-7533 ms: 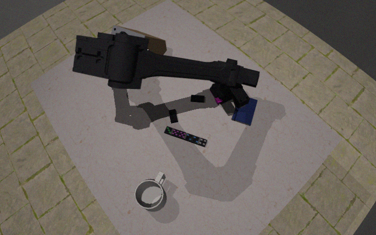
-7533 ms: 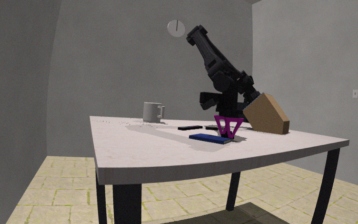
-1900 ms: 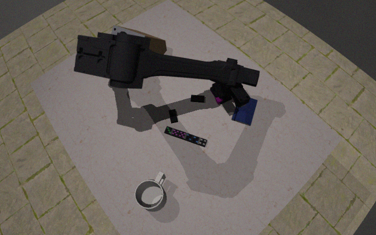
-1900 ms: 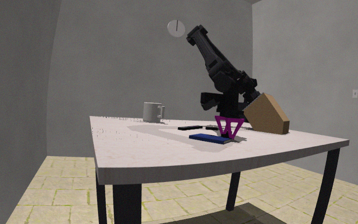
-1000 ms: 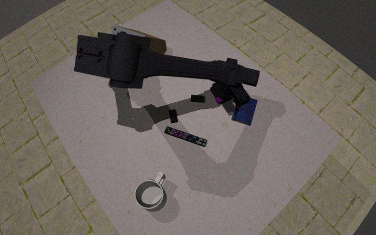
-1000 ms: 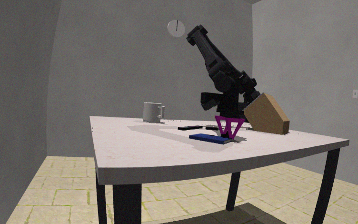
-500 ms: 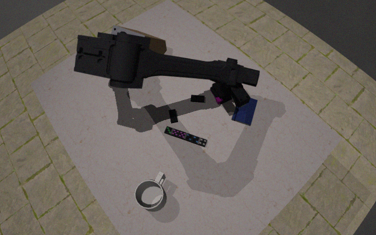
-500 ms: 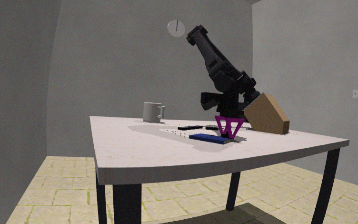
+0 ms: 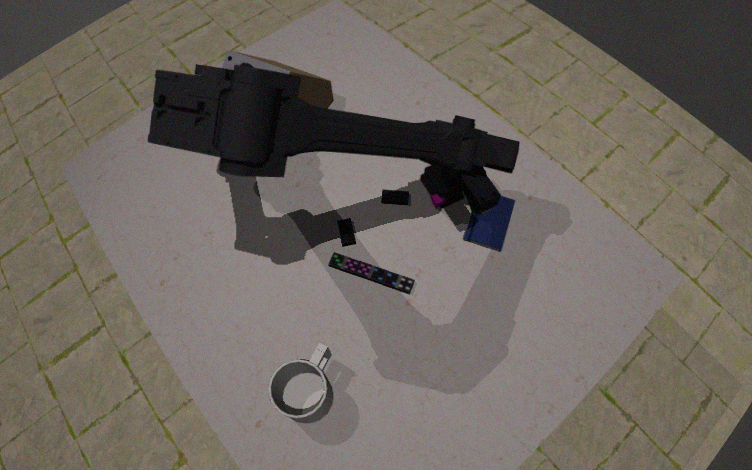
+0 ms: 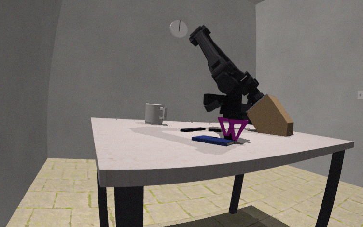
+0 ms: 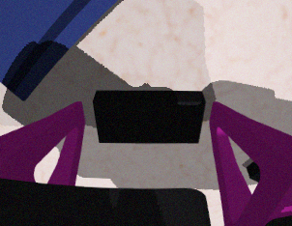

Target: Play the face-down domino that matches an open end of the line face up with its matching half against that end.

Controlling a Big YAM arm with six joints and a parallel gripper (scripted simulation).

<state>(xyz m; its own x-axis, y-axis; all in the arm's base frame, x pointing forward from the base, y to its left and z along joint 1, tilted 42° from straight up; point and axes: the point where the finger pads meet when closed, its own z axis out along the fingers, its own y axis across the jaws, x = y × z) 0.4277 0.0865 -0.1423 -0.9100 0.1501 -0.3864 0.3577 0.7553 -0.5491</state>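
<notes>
My gripper is now right at the domino. Also, from my hand: blue book 90 mm ahead, 10 mm to the left; mug 470 mm to the right, 60 mm ahead, 30 mm above.
</notes>
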